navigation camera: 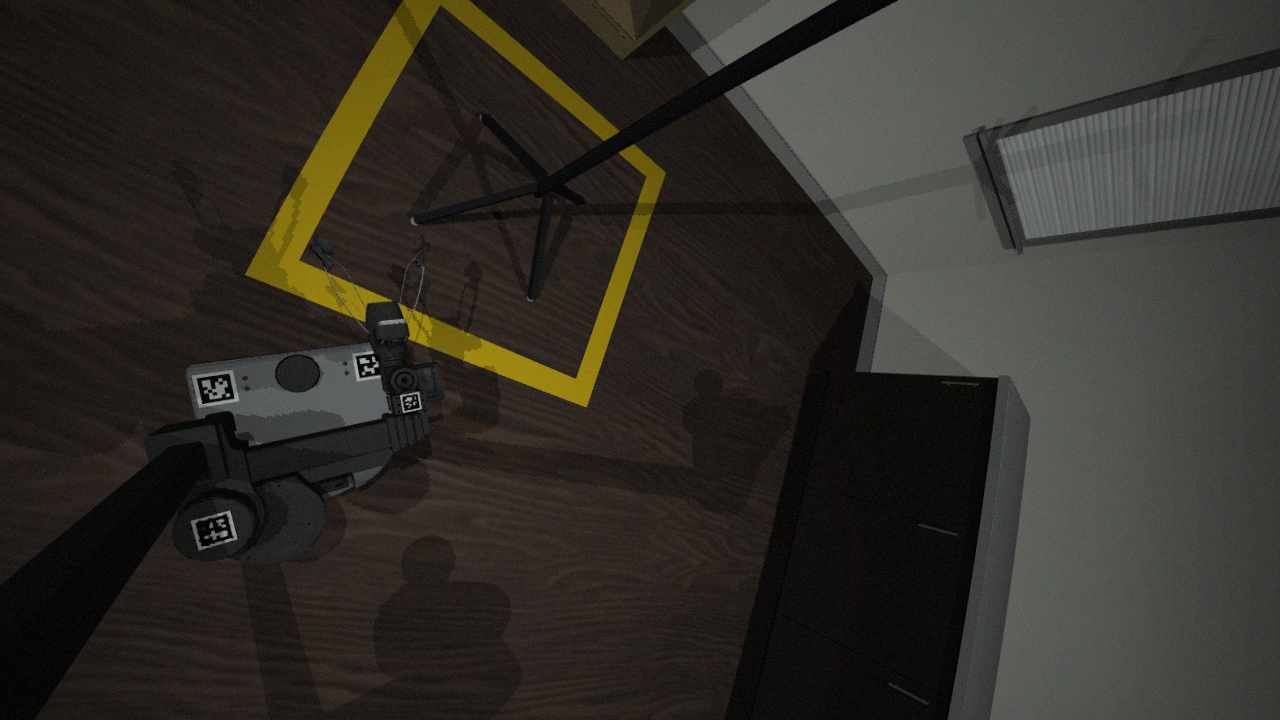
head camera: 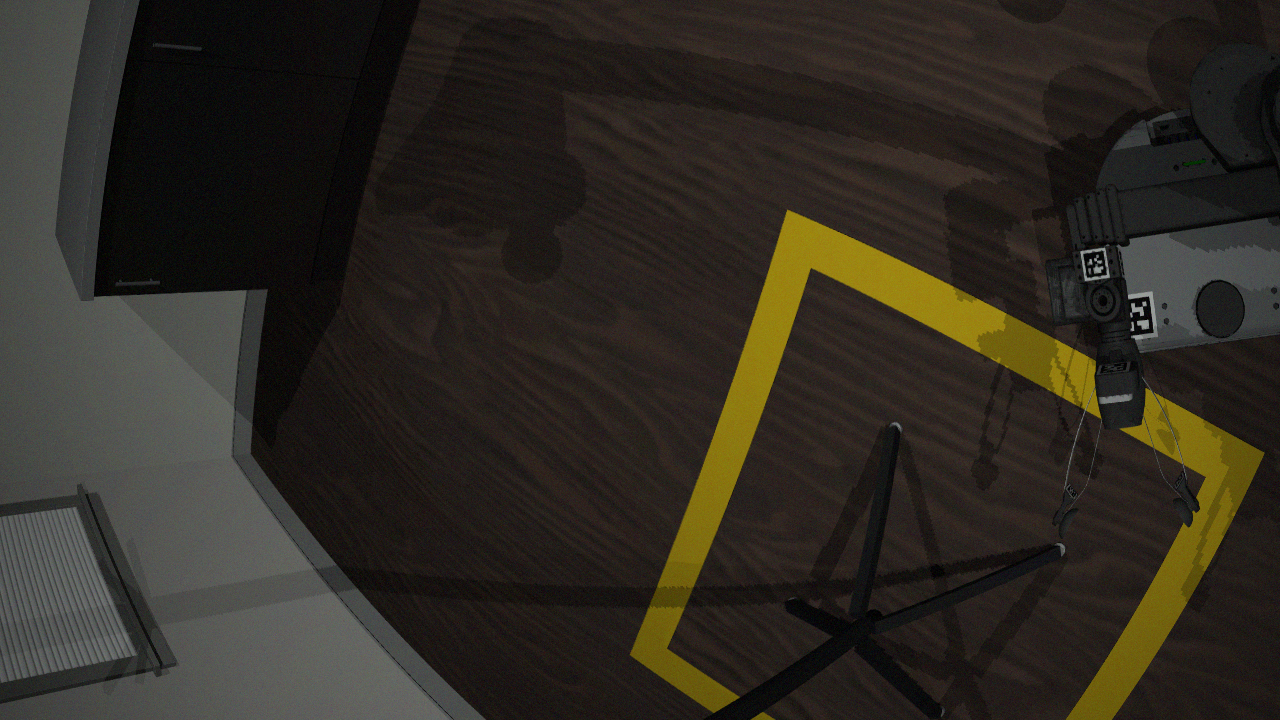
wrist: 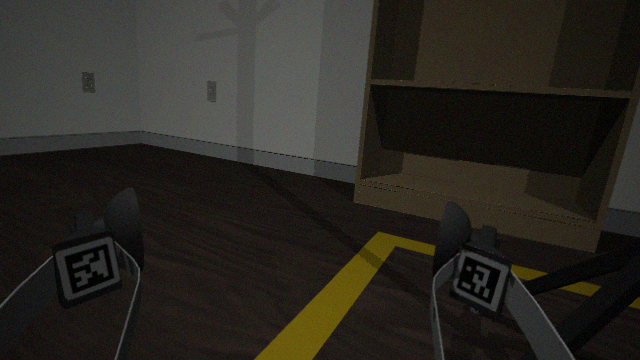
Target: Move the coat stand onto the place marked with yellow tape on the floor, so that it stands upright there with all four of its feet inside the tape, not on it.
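Pixels of known places: gripper, fingertip midpoint: point(navigation camera: 371, 234) point(head camera: 1125, 532); robot's base, origin of the base link: point(navigation camera: 298, 371) point(head camera: 1216, 306).
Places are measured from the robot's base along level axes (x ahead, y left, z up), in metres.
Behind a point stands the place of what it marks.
The black coat stand point(head camera: 787, 667) @[x 0.367, y -0.572, z 0.442 m] point(navigation camera: 716, 86) @[x 0.374, y -0.554, z 0.815 m] stands upright on the floor. Its four feet show inside the yellow tape point(head camera: 729, 429) @[x 0.096, y -0.934, z 0.001 m] point(navigation camera: 617, 286) @[x 0.139, y -0.943, z 0.001 m] point(wrist: 327, 300), none on it, with the foot nearest the cabinet side well clear of the tape. Its legs also show at the lower right of the wrist view. Its top is out of view. My gripper point(head camera: 1125, 514) @[x 0.244, y -0.148, z 0.328 m] point(navigation camera: 370, 250) @[x 0.244, y -0.148, z 0.328 m] point(wrist: 294, 222) @[x 0.244, y -0.148, z 0.328 m] is open and empty, fingers wide apart. It hangs over the tape corner close to my base, beside one foot of the stand and apart from the pole.
My base point(head camera: 1172, 268) @[x -0.057, y -0.064, z 0.160 m] point(navigation camera: 322, 407) @[x -0.073, y -0.030, z 0.160 m] is just outside the tape, with the arm drawn in. A wooden bookshelf point(navigation camera: 617, 35) @[x 0.985, y -1.014, z 0.064 m] point(wrist: 500, 89) stands beyond the tape by the wall. A dark cabinet point(head camera: 223, 179) @[x -0.631, y -1.982, z 0.510 m] point(navigation camera: 877, 555) @[x -1.064, y -1.731, z 0.533 m] and a window blind point(head camera: 62, 591) @[x 0.422, y -2.575, z 1.011 m] point(navigation camera: 1154, 161) @[x 0.417, y -2.583, z 1.315 m] are at the side.
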